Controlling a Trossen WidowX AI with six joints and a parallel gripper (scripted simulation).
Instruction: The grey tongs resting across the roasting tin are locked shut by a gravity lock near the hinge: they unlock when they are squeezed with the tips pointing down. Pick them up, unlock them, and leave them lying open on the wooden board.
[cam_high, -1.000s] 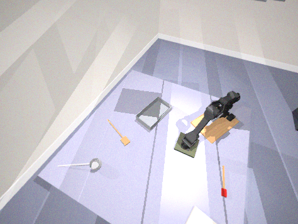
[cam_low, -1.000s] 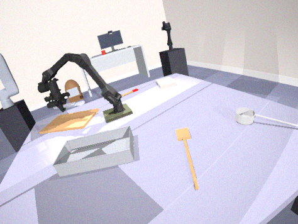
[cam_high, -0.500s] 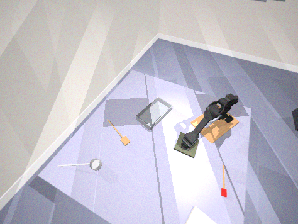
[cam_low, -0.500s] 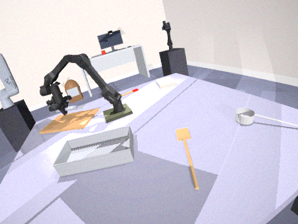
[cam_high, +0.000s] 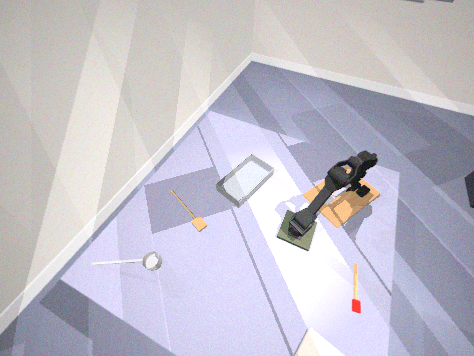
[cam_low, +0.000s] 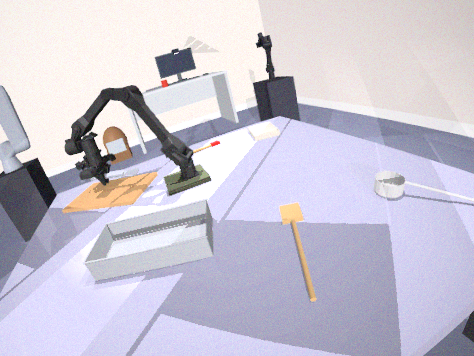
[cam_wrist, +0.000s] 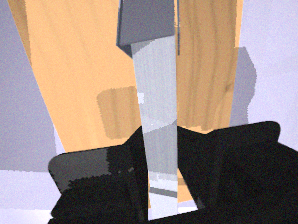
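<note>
The wooden board is 4 cm below my gripper tip. Also, from my gripper tip: white block (5 cm behind, 77 cm to the left, 3 cm below); red-tipped spatula (13 cm behind, 48 cm to the left, 4 cm below); grey roasting tin (52 cm ahead, 14 cm to the left, 2 cm below).
</note>
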